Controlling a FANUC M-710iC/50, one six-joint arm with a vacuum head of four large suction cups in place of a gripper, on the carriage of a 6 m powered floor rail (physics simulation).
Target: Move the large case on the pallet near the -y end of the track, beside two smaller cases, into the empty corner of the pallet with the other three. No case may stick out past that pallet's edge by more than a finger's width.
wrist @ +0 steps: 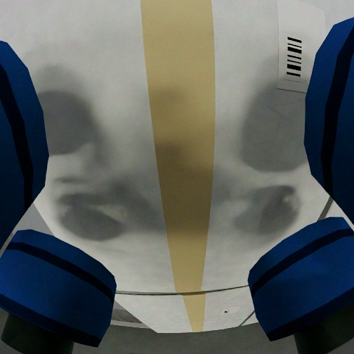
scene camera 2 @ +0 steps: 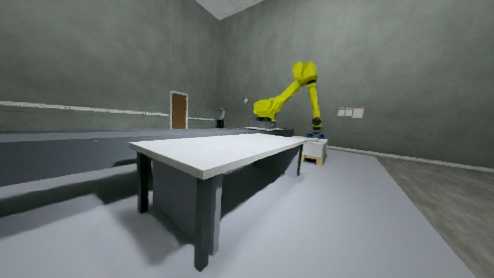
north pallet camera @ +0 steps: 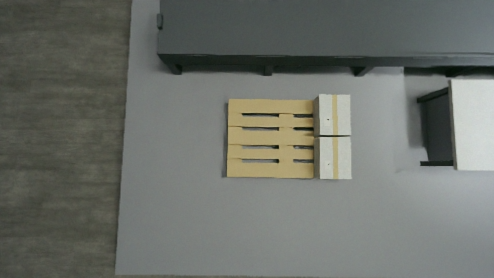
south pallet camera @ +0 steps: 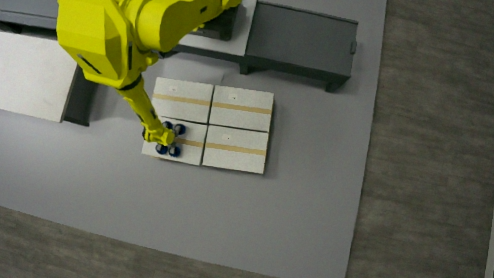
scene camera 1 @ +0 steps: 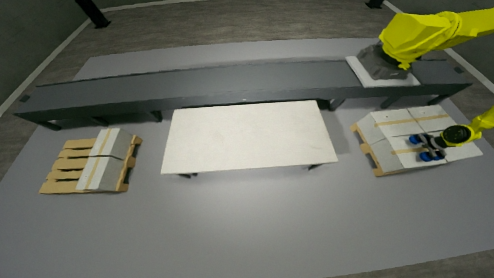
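The large case (scene camera 1: 404, 159) (south pallet camera: 192, 157) (wrist: 110, 40) lies flat in the front corner nearest the white table, on the right-hand pallet (scene camera 1: 366, 149) in scene camera 1. Three other cases (south pallet camera: 182, 90) (south pallet camera: 241, 120) (south pallet camera: 235, 161) fill the other corners, with narrow gaps between them. Its exact overhang cannot be told. My gripper (scene camera 1: 427, 147) (scene camera 2: 315, 136) (south pallet camera: 170, 138) (wrist: 177, 200) is open, with its four blue cups a little above the large case; their shadows fall apart from them on its top. Two smaller cases (north pallet camera: 325, 112) (north pallet camera: 325, 166) stand on the other pallet (north pallet camera: 270, 105).
The white table (scene camera 1: 250, 137) (scene camera 2: 215, 150) stands between the two pallets. The grey rail track (scene camera 1: 200, 85) (north pallet camera: 300, 30) runs behind them. My arm (south pallet camera: 100, 45) reaches over from the carriage plate (scene camera 1: 362, 75) at the right part of the track.
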